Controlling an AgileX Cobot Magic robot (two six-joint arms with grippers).
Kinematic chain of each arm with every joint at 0, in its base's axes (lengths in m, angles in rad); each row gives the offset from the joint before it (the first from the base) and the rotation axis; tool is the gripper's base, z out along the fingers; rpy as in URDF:
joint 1: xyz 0 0 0.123 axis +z
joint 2: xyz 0 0 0 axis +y
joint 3: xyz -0.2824 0 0.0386 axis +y
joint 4: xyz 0.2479 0 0.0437 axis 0.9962 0 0.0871
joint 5: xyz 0 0 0 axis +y
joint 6: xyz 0.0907 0 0.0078 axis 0.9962 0 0.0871
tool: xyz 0 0 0 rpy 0 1.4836 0
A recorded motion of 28 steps. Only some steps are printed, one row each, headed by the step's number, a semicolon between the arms.
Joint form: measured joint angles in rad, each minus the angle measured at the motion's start. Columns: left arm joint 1, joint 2, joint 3, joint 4, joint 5, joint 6; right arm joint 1, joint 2, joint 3, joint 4, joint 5, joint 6.
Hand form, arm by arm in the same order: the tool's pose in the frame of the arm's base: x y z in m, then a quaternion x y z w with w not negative. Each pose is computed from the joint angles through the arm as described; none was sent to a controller.
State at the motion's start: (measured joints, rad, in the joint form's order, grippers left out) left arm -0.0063 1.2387 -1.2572 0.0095 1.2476 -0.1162; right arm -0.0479 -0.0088 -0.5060 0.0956 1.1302 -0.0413
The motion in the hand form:
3: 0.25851 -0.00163 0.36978 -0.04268 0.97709 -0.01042 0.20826; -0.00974 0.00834 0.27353 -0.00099 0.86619 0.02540 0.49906
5: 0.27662 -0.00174 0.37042 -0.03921 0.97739 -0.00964 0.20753; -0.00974 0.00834 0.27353 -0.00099 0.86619 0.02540 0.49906
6: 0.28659 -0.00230 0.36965 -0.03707 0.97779 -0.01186 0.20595; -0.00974 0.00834 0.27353 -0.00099 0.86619 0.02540 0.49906
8: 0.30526 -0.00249 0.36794 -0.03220 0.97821 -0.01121 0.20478; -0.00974 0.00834 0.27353 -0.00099 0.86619 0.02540 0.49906
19: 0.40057 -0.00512 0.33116 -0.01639 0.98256 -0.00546 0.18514; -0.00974 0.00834 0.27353 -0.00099 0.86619 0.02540 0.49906
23: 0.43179 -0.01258 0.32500 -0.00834 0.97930 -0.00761 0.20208; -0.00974 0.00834 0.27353 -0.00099 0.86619 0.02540 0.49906
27: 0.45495 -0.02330 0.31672 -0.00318 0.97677 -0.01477 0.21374; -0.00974 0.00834 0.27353 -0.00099 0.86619 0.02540 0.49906
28: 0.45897 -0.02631 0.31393 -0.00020 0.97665 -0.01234 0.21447; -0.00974 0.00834 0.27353 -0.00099 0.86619 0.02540 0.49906
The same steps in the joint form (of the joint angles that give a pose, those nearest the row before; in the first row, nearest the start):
3: 0.0000 0.1050 -0.0963 -0.0095 0.0000 0.0226; 0.0000 0.0000 0.0000 0.0000 0.0000 0.0000
5: 0.0000 0.1689 -0.1586 -0.0095 0.0000 0.0297; 0.0000 0.0000 0.0000 0.0000 0.0000 0.0000
6: 0.0000 0.2043 -0.1909 -0.0152 0.0000 0.0348; 0.0000 0.0000 0.0000 0.0000 0.0000 0.0000
8: 0.0000 0.2701 -0.2533 -0.0161 -0.0010 0.0449; 0.0000 0.0000 0.0000 0.0000 0.0000 0.0000
19: -0.0065 0.6235 -0.5644 -0.0095 -0.0028 0.0701; 0.0000 0.0000 0.0000 0.0000 0.0000 0.0000
23: -0.0228 0.7415 -0.7160 -0.0095 -0.0039 0.0700; 0.0000 0.0000 0.0000 0.0000 0.0000 0.0000
27: -0.0435 0.8373 -0.8363 -0.0165 -0.0040 0.0606; 0.0000 0.0000 0.0000 0.0000 0.0000 0.0000
28: -0.0510 0.8556 -0.8558 -0.0095 -0.0039 0.0585; 0.0000 0.0000 0.0000 0.0000 0.0000 0.0000

